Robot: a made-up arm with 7 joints. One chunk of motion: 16 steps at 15 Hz.
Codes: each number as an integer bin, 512 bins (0 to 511) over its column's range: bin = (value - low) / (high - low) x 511, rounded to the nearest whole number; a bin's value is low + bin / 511 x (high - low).
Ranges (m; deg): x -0.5..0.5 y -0.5..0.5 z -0.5..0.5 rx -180..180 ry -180..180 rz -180..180
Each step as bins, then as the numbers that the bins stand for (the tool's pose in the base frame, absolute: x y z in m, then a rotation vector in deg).
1 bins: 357 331 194 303 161 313
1 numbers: 0.1986 0.1477 -0.1204 33.46 -66.58 40.51
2 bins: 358 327 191 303 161 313
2 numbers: 0.2006 0.1399 -0.1262 33.46 -66.58 40.51
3 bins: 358 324 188 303 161 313
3 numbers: 0.2006 0.1341 -0.1321 33.46 -66.58 40.51
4 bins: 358 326 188 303 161 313
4 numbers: 0.2006 0.1380 -0.1321 33.46 -66.58 40.51
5 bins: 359 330 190 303 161 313
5 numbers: 0.2025 0.1458 -0.1282 33.46 -66.58 40.51
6 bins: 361 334 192 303 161 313
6 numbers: 0.2065 0.1536 -0.1243 33.46 -66.58 40.51
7 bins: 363 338 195 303 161 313
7 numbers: 0.2104 0.1614 -0.1184 33.46 -66.58 40.51
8 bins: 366 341 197 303 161 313
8 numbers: 0.2162 0.1673 -0.1145 33.46 -66.58 40.51
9 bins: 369 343 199 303 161 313
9 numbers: 0.2221 0.1712 -0.1106 33.46 -66.58 40.51
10 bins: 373 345 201 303 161 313
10 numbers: 0.2299 0.1751 -0.1067 33.46 -66.58 40.51
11 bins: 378 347 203 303 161 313
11 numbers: 0.2397 0.1791 -0.1027 33.46 -66.58 40.51
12 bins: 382 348 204 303 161 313
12 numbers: 0.2476 0.1810 -0.1008 33.46 -66.58 40.51
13 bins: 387 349 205 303 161 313
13 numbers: 0.2573 0.1830 -0.0988 33.46 -66.58 40.51
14 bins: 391 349 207 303 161 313
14 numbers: 0.2652 0.1830 -0.0949 33.46 -66.58 40.51
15 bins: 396 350 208 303 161 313
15 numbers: 0.2750 0.1849 -0.0930 33.46 -66.58 40.51
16 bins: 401 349 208 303 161 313
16 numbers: 0.2847 0.1830 -0.0930 33.46 -66.58 40.51
